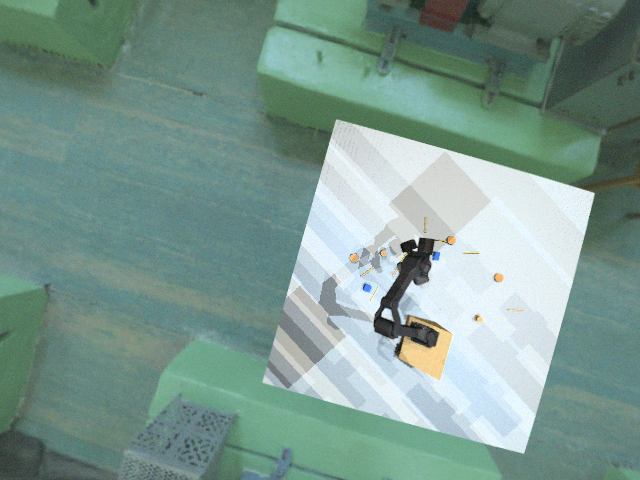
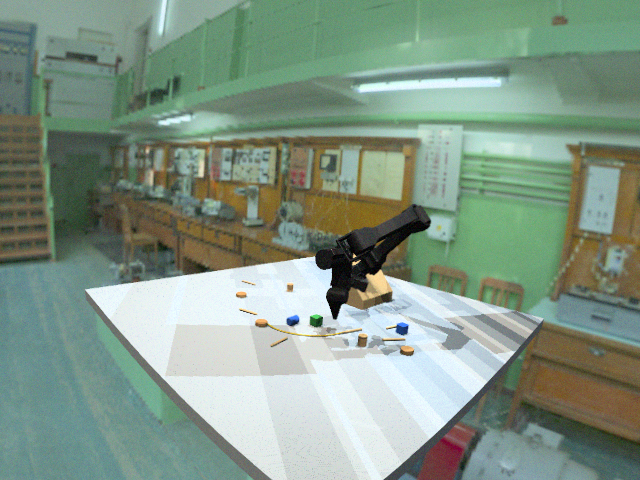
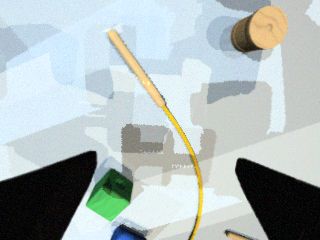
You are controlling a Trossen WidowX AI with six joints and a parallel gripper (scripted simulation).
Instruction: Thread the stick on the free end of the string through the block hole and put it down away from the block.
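My gripper tip is now 4 cm past the thin wooden stick, 2 cm to the right of it and 6 cm above it. The rest, counted from my gripper tip: blue cylinder (6 cm ahead, 13 cm to the right, 5 cm below); then green cube (8 cm to the right, 5 cm below); then wooden block (11 cm to the left, 5 cm below).
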